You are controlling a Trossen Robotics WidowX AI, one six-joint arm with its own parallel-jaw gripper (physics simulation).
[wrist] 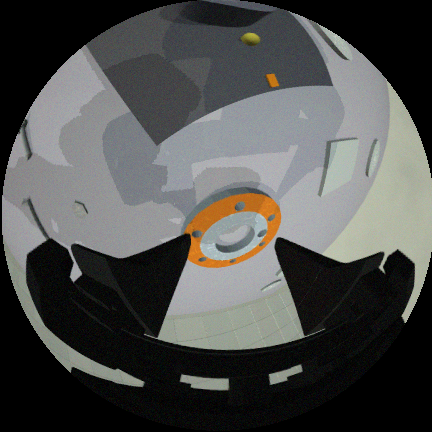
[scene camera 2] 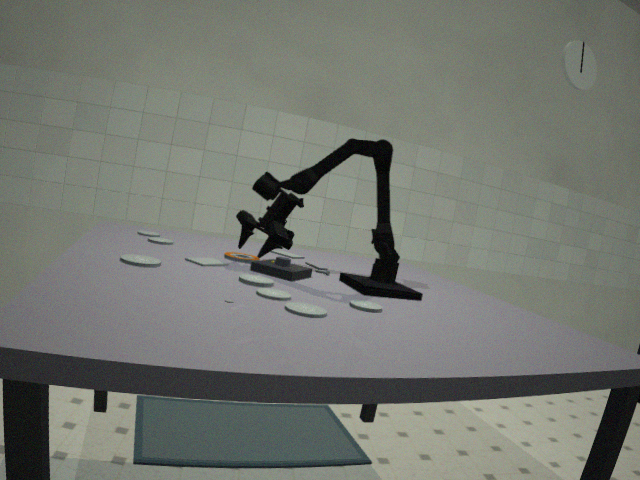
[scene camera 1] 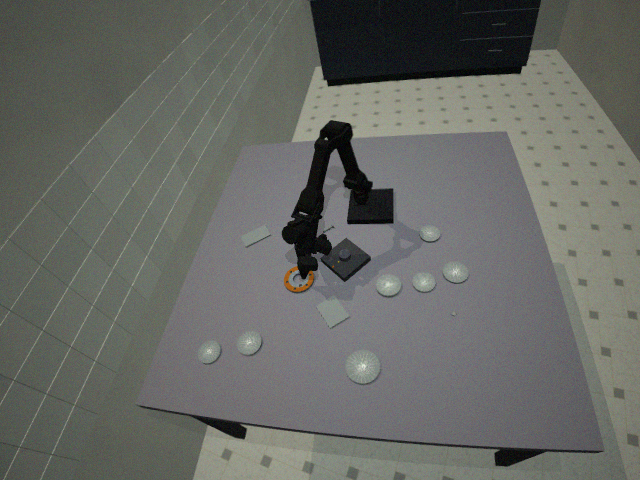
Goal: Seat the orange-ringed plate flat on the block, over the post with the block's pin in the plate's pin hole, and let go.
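Seen in the pictures: gripper, fingertip midpoint: (wrist: pixel 233 241) (scene camera 2: pixel 248 252) (scene camera 1: pixel 302 272); arm's base, link origin: (scene camera 2: pixel 382 281) (scene camera 1: pixel 361 199).
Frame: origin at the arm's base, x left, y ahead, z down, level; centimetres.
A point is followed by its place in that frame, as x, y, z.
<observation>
The orange-ringed plate (scene camera 1: pixel 287 279) {-27.1, 35.1, 1.0} (scene camera 2: pixel 231 254) {-23.8, 38.1, 0.9} (wrist: pixel 212 210) {-19.6, 31.7, 0.9} lies on the table, apart from the dark block (scene camera 1: pixel 351 267) {-4.6, 32.8, -0.5} (scene camera 2: pixel 297 273) {0.0, 26.4, 0.1} (wrist: pixel 220 65). Its ring has several small holes around a pale centre with a large opening. The block bears a round post (scene camera 1: pixel 344 253) {-6.7, 28.1, -2.4} (scene camera 2: pixel 282 260) {-4.9, 29.2, -2.1} (wrist: pixel 225 15), a yellow pin (scene camera 1: pixel 338 261) {-9.0, 30.3, -1.0} (wrist: pixel 250 39) and an orange mark (scene camera 1: pixel 332 266) {-11.1, 31.9, -0.7} (wrist: pixel 272 80). My gripper (scene camera 1: pixel 312 265) {-21.6, 33.6, -0.5} (scene camera 2: pixel 250 252) {-21.6, 33.6, -0.5} (wrist: pixel 233 241) {-21.6, 33.6, -0.5} is open and empty, tilted, low over the plate. In the wrist view the left fingertip overlaps the ring's left edge; whether it touches is unclear.
A pale square tile (scene camera 1: pixel 332 312) {-11.1, 48.5, 1.4} (scene camera 2: pixel 206 261) {-10.2, 48.4, 1.4} (wrist: pixel 340 165) {-11.6, 47.0, 1.4} lies near the plate, and a pale rectangle (scene camera 1: pixel 255 236) {-42.5, 13.6, 1.4} lies farther left. Several pale round discs are spread over the table (scene camera 1: pixel 439 403) {18.2, 77.1, 1.9} (scene camera 2: pixel 439 335) {42.7, 12.9, 1.9}. A small tool (scene camera 1: pixel 328 228) (scene camera 2: pixel 316 267) lies behind the block. My base (scene camera 1: pixel 382 206) {7.9, 5.2, -0.3} stands farther back.
</observation>
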